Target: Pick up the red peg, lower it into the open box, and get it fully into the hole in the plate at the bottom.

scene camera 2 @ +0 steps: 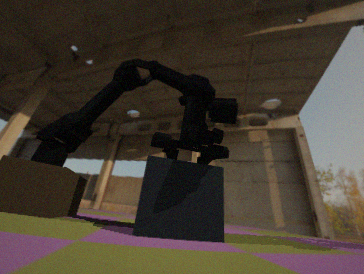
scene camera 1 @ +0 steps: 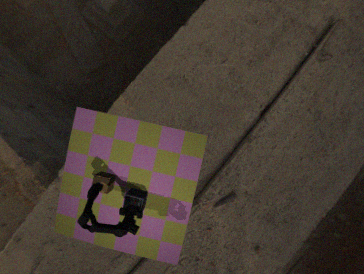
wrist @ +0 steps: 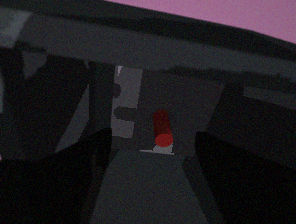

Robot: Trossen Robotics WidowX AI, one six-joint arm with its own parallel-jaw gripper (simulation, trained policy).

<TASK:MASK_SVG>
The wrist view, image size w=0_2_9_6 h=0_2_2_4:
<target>gripper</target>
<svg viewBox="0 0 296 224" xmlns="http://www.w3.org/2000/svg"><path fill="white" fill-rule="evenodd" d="M196 133L194 146L197 157L225 224L296 224L296 169L288 168L255 155L252 152L250 153L206 132L198 131ZM112 129L103 128L37 162L0 160L0 224L89 224L109 162Z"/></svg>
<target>dark box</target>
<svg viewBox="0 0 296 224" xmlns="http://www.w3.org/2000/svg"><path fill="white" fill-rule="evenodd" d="M111 148L106 173L89 224L225 224L221 211L201 169L196 152L193 157ZM0 0L1 160L37 162L103 128L110 128L115 65L226 83L205 132L243 148L250 153L252 152L255 155L288 168L296 169L296 44L237 26L104 0Z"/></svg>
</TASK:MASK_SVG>
